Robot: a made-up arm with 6 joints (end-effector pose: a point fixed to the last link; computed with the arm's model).
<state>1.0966 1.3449 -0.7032 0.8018 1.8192 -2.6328</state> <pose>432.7 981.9 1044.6 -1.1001 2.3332 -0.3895</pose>
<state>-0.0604 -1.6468 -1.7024 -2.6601 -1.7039 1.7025</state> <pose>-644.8 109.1 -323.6 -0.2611 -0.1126 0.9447</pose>
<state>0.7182 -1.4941 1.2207 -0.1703 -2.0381 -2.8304</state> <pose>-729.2 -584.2 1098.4 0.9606 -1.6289 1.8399</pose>
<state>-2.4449 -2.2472 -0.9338 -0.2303 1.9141 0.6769</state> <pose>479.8 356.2 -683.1 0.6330 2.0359 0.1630</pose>
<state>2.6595 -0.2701 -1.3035 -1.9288 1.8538 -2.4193</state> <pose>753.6 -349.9 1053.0 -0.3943 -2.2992 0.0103</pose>
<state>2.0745 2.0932 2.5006 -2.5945 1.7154 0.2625</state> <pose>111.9 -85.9 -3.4 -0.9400 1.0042 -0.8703</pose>
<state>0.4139 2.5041 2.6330 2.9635 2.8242 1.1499</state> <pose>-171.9 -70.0 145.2 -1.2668 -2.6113 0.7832</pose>
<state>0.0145 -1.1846 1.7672 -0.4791 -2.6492 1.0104</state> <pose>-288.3 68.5 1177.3 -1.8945 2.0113 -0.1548</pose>
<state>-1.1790 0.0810 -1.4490 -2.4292 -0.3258 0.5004</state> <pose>-242.7 674.6 1321.0 0.2517 -0.2341 -0.0184</pose>
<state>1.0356 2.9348 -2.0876 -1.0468 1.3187 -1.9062</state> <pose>384.6 582.0 172.3 1.3122 1.8470 -0.9230</pose>
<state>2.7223 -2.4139 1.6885 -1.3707 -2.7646 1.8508</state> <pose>738.9 -394.6 397.3 -1.9532 0.7521 0.3325</pose>
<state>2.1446 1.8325 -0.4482 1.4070 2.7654 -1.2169</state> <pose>-661.9 1019.8 373.7 -1.6949 0.3476 -2.5074</pose>
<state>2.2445 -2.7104 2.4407 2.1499 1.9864 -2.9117</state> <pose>234.4 -390.3 440.7 -1.9376 -0.3832 1.6381</pose>
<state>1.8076 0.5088 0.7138 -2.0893 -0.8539 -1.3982</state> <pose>-314.7 1038.3 1172.7 -0.8674 0.8707 0.8169</pose>
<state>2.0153 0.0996 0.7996 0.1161 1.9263 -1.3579</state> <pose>-308.8 518.2 1406.7 0.6445 -2.6085 1.5827</pose>
